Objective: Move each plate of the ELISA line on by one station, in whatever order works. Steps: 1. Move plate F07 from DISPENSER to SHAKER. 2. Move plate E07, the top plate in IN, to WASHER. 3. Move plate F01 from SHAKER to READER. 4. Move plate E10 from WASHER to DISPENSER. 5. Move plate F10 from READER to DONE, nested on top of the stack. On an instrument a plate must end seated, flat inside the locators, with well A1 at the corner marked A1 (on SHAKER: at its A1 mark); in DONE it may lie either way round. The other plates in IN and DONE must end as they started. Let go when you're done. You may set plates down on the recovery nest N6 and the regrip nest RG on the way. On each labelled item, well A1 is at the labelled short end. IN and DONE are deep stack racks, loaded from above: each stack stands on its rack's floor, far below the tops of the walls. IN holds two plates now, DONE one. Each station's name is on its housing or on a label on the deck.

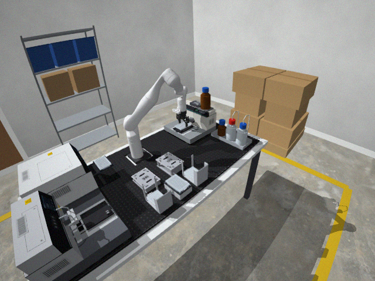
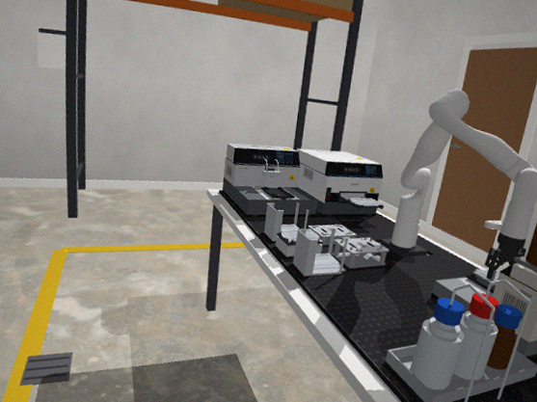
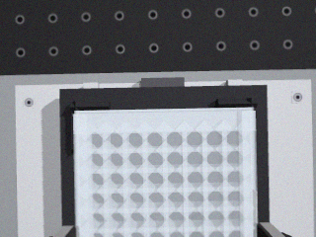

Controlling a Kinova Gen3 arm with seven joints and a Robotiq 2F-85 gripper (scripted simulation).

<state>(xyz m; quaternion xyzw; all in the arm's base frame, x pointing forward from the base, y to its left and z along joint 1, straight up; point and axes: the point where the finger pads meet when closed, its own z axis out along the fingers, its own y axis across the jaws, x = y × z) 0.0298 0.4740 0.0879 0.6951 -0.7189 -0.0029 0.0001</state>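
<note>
Now: the dispenser stage 3 cm below my hand. From my hand the other things lie so: dispenser deck (7 cm below, 1 cm to the left); brown bottle (19 cm above, 17 cm to the left, 11 cm ahead); dispenser (18 cm to the left, 1 cm ahead).
</note>
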